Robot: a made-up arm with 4 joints. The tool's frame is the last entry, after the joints. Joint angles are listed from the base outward. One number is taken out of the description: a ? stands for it. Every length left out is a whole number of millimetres.
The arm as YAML. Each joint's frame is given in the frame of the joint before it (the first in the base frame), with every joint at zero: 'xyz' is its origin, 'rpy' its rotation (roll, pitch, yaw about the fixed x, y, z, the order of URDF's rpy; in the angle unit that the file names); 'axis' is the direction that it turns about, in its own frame. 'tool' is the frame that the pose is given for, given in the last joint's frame.
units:
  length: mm
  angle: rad
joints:
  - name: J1
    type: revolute
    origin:
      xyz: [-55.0, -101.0, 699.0]
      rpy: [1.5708, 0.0, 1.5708]
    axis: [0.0, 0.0, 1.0]
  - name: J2
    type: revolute
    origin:
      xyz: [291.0, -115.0, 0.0]
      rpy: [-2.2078, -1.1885, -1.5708]
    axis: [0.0, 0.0, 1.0]
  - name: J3
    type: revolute
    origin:
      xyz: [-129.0, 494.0, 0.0]
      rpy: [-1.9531, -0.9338, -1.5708]
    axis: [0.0, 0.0, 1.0]
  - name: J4
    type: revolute
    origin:
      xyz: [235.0, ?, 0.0]
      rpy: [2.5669, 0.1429, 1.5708]
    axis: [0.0, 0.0, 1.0]
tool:
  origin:
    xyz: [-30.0, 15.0, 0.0]
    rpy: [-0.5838, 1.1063, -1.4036]
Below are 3 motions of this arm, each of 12 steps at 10 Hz.
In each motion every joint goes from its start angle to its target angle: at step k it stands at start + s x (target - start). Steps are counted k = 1, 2, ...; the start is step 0. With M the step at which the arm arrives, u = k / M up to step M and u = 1 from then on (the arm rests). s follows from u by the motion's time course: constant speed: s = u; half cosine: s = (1 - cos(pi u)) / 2; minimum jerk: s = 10 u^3 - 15 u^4 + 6 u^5.
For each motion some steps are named. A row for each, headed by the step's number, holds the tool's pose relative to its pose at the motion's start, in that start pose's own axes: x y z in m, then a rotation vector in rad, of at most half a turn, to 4 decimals.
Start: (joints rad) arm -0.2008 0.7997 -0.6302 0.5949
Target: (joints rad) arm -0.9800 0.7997 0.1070 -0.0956
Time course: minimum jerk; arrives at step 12
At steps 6, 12:
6: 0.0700 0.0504 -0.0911 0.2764 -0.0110 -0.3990
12: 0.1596 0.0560 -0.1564 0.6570 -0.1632 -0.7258

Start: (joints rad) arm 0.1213 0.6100 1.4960 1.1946
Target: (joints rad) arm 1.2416 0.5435 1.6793 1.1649
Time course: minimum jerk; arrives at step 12
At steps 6, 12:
6: 0.0308 -0.0127 -0.0106 0.1423 0.6327 -0.0860
12: 0.0361 -0.0253 -0.0515 0.2799 1.2613 -0.2134

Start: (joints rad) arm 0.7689 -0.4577 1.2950 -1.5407
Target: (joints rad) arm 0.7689 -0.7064 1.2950 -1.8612
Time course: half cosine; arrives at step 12
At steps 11, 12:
11: 0.0850 0.0492 -0.0202 0.2086 0.1084 -0.3501
12: 0.0865 0.0499 -0.0206 0.2122 0.1096 -0.3563

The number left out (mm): 154.0
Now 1 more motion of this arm.
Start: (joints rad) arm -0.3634 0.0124 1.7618 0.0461
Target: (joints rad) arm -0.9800 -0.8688 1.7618 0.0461
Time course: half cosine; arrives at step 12
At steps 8, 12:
8: 0.1485 0.2545 -0.1124 -0.5602 0.3583 0.2556
12: 0.1697 0.3282 -0.1894 -0.7777 0.4544 0.2840

